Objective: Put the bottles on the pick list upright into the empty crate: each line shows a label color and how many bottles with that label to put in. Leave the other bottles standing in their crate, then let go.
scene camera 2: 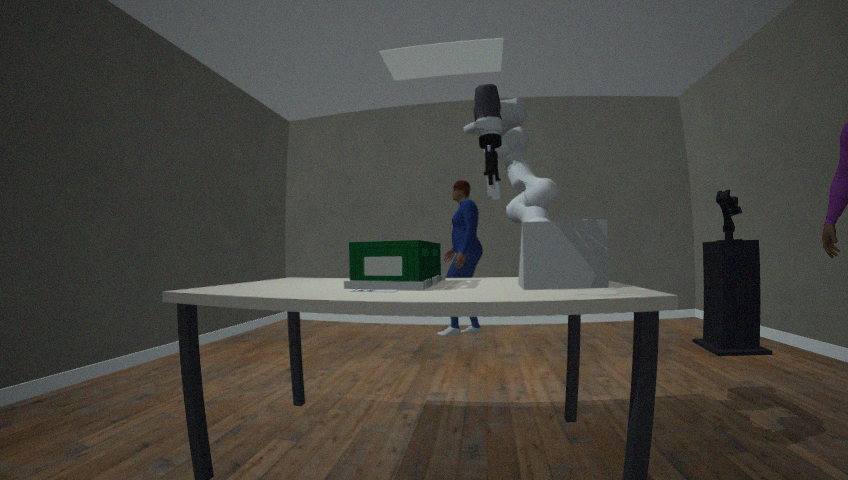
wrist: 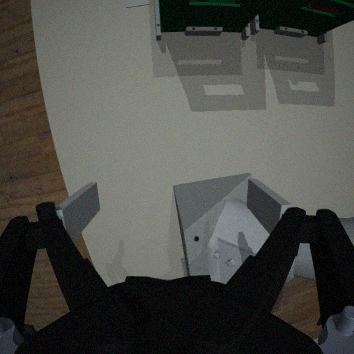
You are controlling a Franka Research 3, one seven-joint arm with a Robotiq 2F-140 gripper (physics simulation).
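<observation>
My gripper [scene camera 2: 492,187] [wrist: 172,194] is open and empty, high above the table between the crates and the robot's base. Two green crates stand side by side at the top of the wrist view, a left crate [wrist: 172,21] and a right crate [wrist: 270,21], both cut off by the view's edge. In the scene view a green crate [scene camera 2: 355,261] with a pale panel stands left of the gripper, far below it. The bottles cannot be made out, nor which crate is empty. A flat sheet [scene camera 2: 374,290] [wrist: 137,2] lies beside the crates; its writing is unreadable.
Grey holders [scene camera 2: 380,284] [wrist: 203,31] sit around the crates' feet on the pale table [scene camera 2: 238,291] [wrist: 125,135]. The grey base block [scene camera 2: 550,255] [wrist: 210,200] of the arm stands at the table's right. A person in blue [scene camera 2: 465,228] stands behind the table.
</observation>
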